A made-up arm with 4 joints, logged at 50 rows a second.
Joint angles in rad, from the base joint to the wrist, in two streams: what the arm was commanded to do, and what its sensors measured. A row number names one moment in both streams.
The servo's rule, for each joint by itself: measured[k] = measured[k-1] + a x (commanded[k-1-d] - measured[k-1]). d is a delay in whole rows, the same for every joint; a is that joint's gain. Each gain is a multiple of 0.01, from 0.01 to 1. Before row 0 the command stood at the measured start. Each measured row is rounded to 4 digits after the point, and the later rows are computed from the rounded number. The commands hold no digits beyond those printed.
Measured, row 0: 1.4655, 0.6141, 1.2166, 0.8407
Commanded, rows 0 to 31: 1.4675, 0.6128, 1.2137, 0.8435; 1.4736, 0.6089, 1.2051, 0.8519; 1.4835, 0.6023, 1.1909, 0.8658; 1.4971, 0.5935, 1.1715, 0.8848; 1.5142, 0.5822, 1.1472, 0.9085; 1.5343, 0.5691, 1.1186, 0.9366; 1.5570, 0.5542, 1.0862, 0.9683; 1.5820, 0.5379, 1.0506, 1.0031; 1.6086, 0.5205, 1.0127, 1.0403; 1.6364, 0.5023, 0.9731, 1.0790; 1.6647, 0.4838, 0.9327, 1.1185; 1.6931, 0.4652, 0.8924, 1.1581; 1.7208, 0.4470, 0.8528, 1.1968; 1.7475, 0.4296, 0.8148, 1.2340; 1.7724, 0.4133, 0.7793, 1.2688; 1.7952, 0.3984, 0.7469, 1.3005; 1.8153, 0.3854, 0.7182, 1.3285; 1.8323, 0.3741, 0.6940, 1.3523; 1.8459, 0.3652, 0.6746, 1.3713; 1.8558, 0.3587, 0.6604, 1.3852; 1.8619, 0.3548, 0.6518, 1.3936; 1.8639, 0.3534, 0.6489, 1.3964; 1.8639, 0.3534, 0.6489, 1.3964; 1.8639, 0.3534, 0.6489, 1.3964; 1.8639, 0.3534, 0.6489, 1.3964; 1.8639, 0.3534, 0.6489, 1.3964; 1.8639, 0.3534, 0.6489, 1.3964; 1.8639, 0.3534, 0.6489, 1.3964; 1.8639, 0.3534, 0.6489, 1.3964; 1.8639, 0.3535, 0.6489, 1.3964; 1.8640, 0.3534, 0.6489, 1.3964; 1.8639, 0.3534, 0.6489, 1.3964
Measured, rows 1 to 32: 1.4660, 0.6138, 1.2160, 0.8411; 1.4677, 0.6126, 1.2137, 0.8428; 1.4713, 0.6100, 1.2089, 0.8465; 1.4772, 0.6059, 1.2010, 0.8526; 1.4857, 0.6000, 1.1897, 0.8615; 1.4969, 0.5923, 1.1748, 0.8735; 1.5107, 0.5828, 1.1562, 0.8887; 1.5271, 0.5716, 1.1340, 0.9070; 1.5458, 0.5588, 1.1085, 0.9283; 1.5666, 0.5447, 1.0801, 0.9524; 1.5892, 0.5295, 1.0491, 0.9790; 1.6131, 0.5134, 1.0162, 1.0077; 1.6379, 0.4968, 0.9819, 1.0380; 1.6631, 0.4800, 0.9468, 1.0694; 1.6882, 0.4633, 0.9116, 1.1013; 1.7128, 0.4471, 0.8770, 1.1332; 1.7364, 0.4317, 0.8437, 1.1644; 1.7585, 0.4173, 0.8123, 1.1945; 1.7786, 0.4043, 0.7834, 1.2228; 1.7964, 0.3929, 0.7576, 1.2488; 1.8115, 0.3834, 0.7354, 1.2720; 1.8236, 0.3759, 0.7172, 1.2919; 1.8329, 0.3703, 0.7029, 1.3086; 1.8400, 0.3661, 0.6916, 1.3226; 1.8455, 0.3629, 0.6826, 1.3344; 1.8497, 0.3605, 0.6755, 1.3443; 1.8530, 0.3587, 0.6699, 1.3526; 1.8555, 0.3574, 0.6655, 1.3596; 1.8574, 0.3564, 0.6620, 1.3655; 1.8589, 0.3557, 0.6592, 1.3704; 1.8601, 0.3551, 0.6570, 1.3746; 1.8610, 0.3547, 0.6553, 1.3781
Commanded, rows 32 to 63: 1.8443, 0.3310, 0.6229, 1.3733; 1.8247, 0.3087, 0.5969, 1.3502; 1.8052, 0.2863, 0.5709, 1.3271; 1.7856, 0.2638, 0.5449, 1.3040; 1.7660, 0.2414, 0.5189, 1.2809; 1.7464, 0.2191, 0.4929, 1.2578; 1.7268, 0.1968, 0.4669, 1.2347; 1.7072, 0.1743, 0.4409, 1.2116; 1.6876, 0.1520, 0.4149, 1.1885; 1.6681, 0.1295, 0.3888, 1.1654; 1.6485, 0.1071, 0.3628, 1.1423; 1.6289, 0.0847, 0.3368, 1.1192; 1.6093, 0.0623, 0.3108, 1.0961; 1.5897, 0.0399, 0.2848, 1.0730; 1.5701, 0.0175, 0.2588, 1.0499; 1.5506, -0.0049, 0.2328, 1.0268; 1.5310, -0.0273, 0.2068, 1.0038; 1.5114, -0.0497, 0.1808, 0.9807; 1.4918, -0.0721, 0.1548, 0.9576; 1.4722, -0.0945, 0.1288, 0.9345; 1.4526, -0.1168, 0.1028, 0.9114; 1.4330, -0.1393, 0.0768, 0.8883; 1.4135, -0.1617, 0.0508, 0.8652; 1.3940, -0.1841, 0.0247, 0.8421; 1.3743, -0.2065, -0.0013, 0.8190; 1.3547, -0.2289, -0.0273, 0.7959; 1.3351, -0.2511, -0.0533, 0.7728; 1.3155, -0.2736, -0.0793, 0.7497; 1.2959, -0.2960, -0.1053, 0.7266; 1.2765, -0.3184, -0.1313, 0.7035; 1.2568, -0.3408, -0.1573, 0.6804; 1.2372, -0.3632, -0.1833, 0.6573
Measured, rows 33 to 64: 1.8572, 0.3488, 0.6485, 1.3773; 1.8497, 0.3388, 0.6377, 1.3730; 1.8395, 0.3257, 0.6237, 1.3657; 1.8271, 0.3102, 0.6072, 1.3558; 1.8130, 0.2930, 0.5887, 1.3438; 1.7977, 0.2745, 0.5686, 1.3300; 1.7814, 0.2551, 0.5472, 1.3148; 1.7643, 0.2349, 0.5249, 1.2983; 1.7467, 0.2142, 0.5018, 1.2807; 1.7286, 0.1930, 0.4781, 1.2623; 1.7102, 0.1715, 0.4539, 1.2431; 1.6915, 0.1498, 0.4293, 1.2233; 1.6726, 0.1279, 0.4044, 1.2029; 1.6535, 0.1059, 0.3793, 1.1821; 1.6343, 0.0838, 0.3540, 1.1609; 1.6150, 0.0616, 0.3285, 1.1394; 1.5957, 0.0394, 0.3029, 1.1177; 1.5763, 0.0171, 0.2773, 1.0958; 1.5569, -0.0052, 0.2516, 1.0737; 1.5374, -0.0275, 0.2258, 1.0514; 1.5179, -0.0498, 0.2000, 1.0290; 1.4984, -0.0722, 0.1741, 1.0065; 1.4789, -0.0946, 0.1482, 0.9839; 1.4594, -0.1170, 0.1223, 0.9612; 1.4398, -0.1394, 0.0963, 0.9384; 1.4202, -0.1618, 0.0703, 0.9156; 1.4006, -0.1841, 0.0443, 0.8928; 1.3810, -0.2065, 0.0183, 0.8699; 1.3614, -0.2289, -0.0077, 0.8470; 1.3419, -0.2513, -0.0337, 0.8240; 1.3223, -0.2737, -0.0597, 0.8010; 1.3027, -0.2961, -0.0857, 0.7780
